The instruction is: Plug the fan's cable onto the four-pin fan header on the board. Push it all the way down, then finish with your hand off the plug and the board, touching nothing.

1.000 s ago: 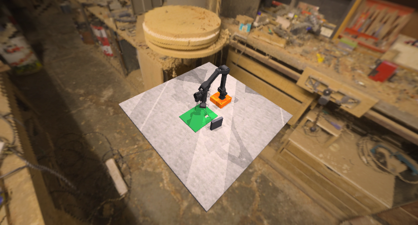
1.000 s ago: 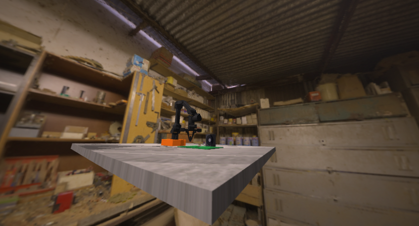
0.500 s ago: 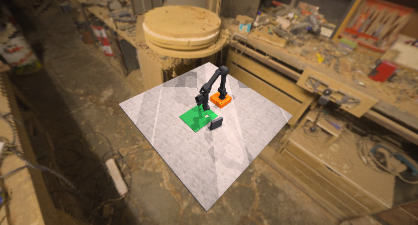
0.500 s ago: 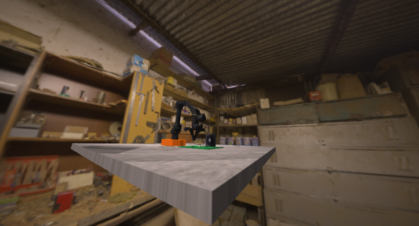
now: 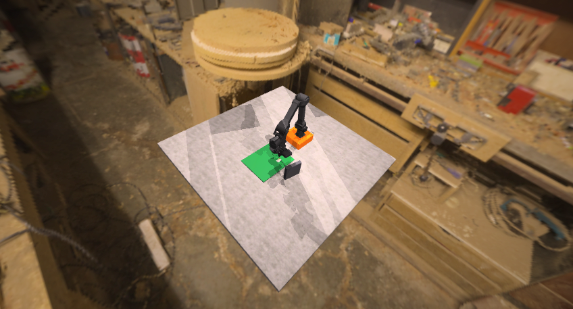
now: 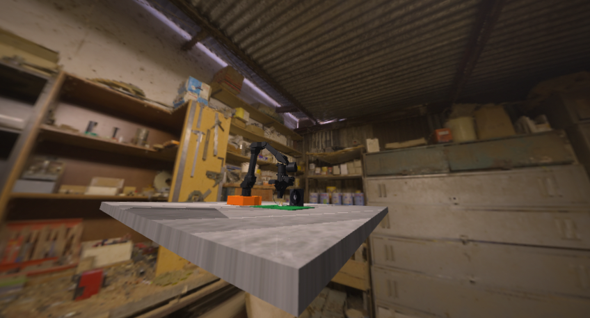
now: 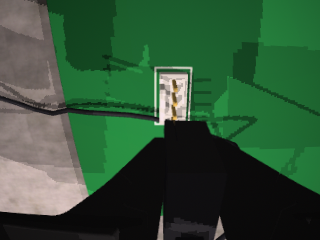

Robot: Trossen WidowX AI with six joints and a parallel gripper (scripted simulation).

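Right now my gripper tip is 50 mm above the pale header key and 10 mm to the right of it. The rest, counted from my gripper tip: green board 80 mm below, 60 mm ahead, 50 mm to the right; black fan plug 10 mm behind, 10 mm above; white fan header 60 mm below.
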